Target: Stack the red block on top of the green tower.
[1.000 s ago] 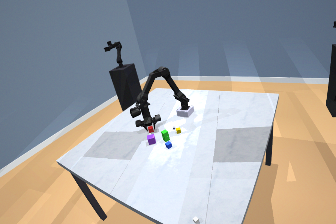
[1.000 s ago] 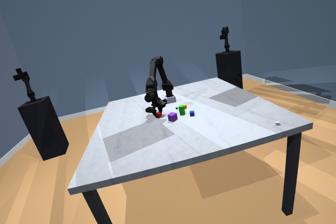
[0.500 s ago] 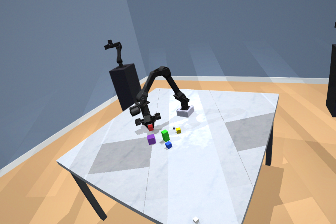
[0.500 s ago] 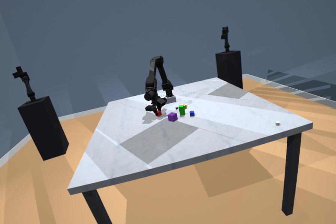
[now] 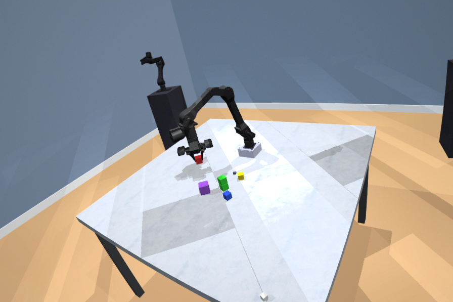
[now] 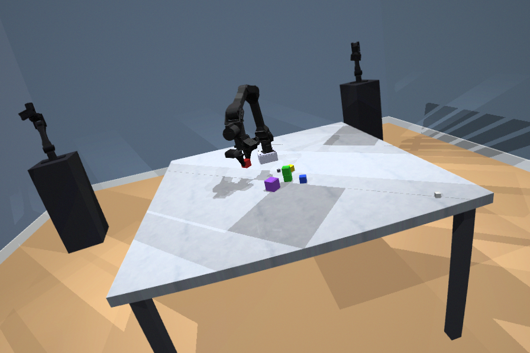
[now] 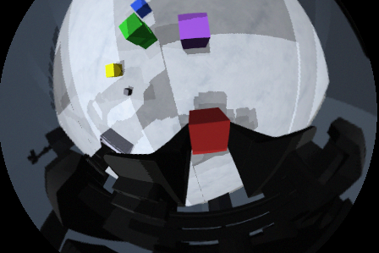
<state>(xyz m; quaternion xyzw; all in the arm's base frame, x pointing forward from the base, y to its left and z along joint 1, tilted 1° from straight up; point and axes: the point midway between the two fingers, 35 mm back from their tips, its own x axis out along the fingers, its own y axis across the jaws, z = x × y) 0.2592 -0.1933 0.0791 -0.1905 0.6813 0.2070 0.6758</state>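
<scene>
The blue block is 210 mm to the left of my gripper tip, 150 mm ahead of it and 90 mm below it. From my gripper tip the other things lie so: tiny dark cube (170 mm to the left, 100 mm below, 50 mm behind); then red block (10 mm above); then purple block (120 mm ahead, 80 mm below, 70 mm to the left).
</scene>
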